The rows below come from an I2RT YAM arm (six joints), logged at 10 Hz.
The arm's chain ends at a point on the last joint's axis. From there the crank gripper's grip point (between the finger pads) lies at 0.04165 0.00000 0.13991 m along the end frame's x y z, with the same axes.
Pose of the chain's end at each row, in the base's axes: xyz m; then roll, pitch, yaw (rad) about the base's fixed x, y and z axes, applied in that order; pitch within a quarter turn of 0, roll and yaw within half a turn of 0:
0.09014 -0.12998 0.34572 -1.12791 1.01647 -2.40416
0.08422 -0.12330 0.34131 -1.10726 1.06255 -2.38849
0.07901 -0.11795 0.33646 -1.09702 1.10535 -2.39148
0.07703 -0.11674 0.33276 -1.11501 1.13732 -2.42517
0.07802 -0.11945 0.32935 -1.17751 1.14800 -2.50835
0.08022 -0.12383 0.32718 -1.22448 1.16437 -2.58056
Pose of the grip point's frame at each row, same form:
0.12117 -0.27257 0.34187 -1.12791 1.01647 -2.40416
0.11515 -0.26584 0.33537 -1.10726 1.06255 -2.38849
0.10847 -0.26067 0.32789 -1.09702 1.10535 -2.39148
0.10419 -0.25967 0.32083 -1.11501 1.13732 -2.42517
0.10130 -0.26267 0.31337 -1.17751 1.14800 -2.50835
0.09936 -0.26723 0.30770 -1.22448 1.16437 -2.58056

